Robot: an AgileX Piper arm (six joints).
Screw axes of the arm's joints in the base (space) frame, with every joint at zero. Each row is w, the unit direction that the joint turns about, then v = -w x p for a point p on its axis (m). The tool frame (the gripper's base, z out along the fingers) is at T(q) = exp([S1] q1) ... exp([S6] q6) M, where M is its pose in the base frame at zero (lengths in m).
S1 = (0, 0, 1, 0, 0, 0)
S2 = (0, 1, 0, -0.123, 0, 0)
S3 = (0, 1, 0, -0.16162, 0, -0.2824)
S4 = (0.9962, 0, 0.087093, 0, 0.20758, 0)
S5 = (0, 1, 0, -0.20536, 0, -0.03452)
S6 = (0.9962, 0, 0.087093, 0, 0.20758, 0)
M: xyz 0.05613 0 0.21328 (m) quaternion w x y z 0.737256 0 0.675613 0
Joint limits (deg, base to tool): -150..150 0..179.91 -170..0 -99.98..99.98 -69.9..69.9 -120..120
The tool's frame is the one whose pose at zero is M.
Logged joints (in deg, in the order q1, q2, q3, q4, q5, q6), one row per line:
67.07, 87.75, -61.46, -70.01, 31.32, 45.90
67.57, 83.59, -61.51, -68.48, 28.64, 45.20
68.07, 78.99, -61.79, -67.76, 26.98, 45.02
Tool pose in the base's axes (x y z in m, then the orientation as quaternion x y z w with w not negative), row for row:
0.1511, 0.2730, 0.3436, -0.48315, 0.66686, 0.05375, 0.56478
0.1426, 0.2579, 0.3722, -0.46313, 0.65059, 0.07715, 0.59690
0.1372, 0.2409, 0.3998, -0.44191, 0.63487, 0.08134, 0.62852
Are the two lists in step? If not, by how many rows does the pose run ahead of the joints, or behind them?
The pose runs 2 rows ahead of the joints: the pose in row i belongs to the joints in row i + 2.
